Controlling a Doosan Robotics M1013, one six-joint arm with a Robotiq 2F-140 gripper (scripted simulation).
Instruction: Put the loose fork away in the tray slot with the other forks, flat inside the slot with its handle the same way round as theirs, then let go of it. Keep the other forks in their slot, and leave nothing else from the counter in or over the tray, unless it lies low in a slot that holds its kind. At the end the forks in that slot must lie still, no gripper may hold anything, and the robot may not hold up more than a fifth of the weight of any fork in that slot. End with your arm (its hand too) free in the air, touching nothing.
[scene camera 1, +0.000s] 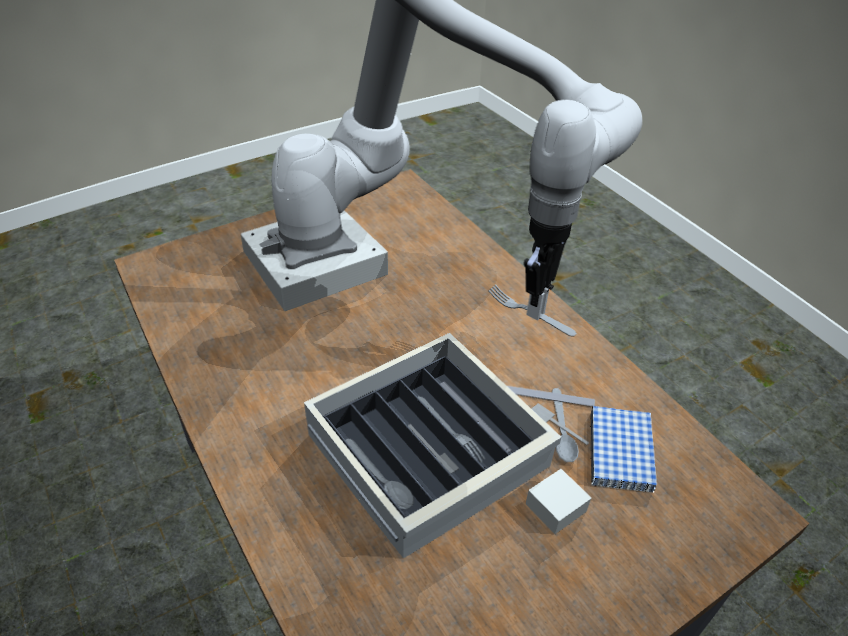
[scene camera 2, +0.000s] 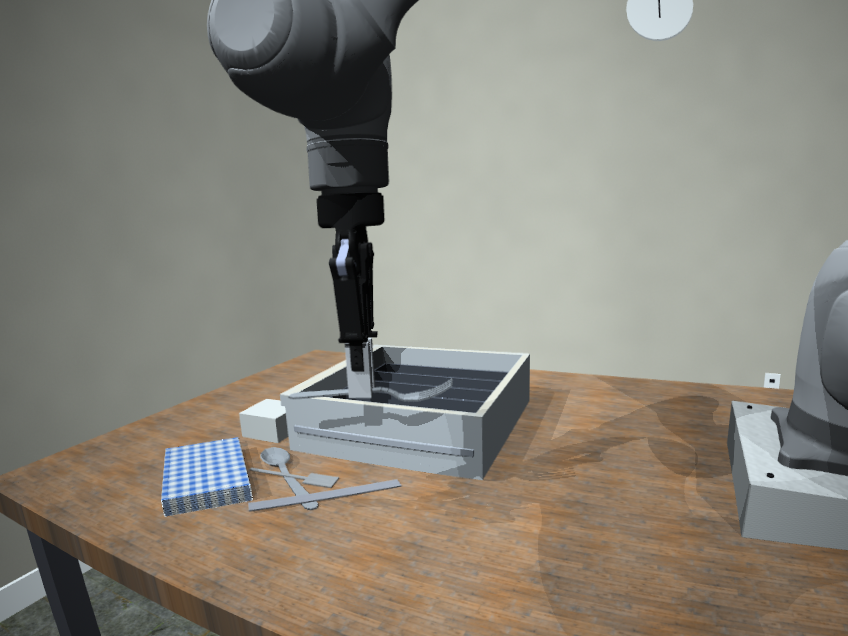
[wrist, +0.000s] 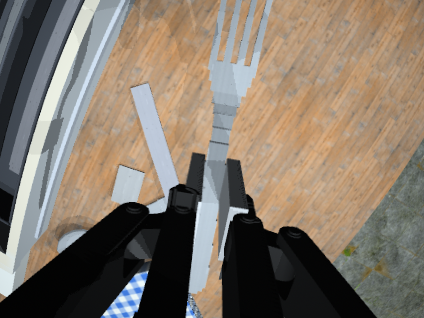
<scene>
In view: the gripper (scene camera 2: 362, 393) and a white block (scene camera 1: 557, 501).
The white block is seen too in scene camera 2 (scene camera 2: 266, 421). The gripper also shows in scene camera 1 (scene camera 1: 535, 314) and in the wrist view (wrist: 212, 177).
</scene>
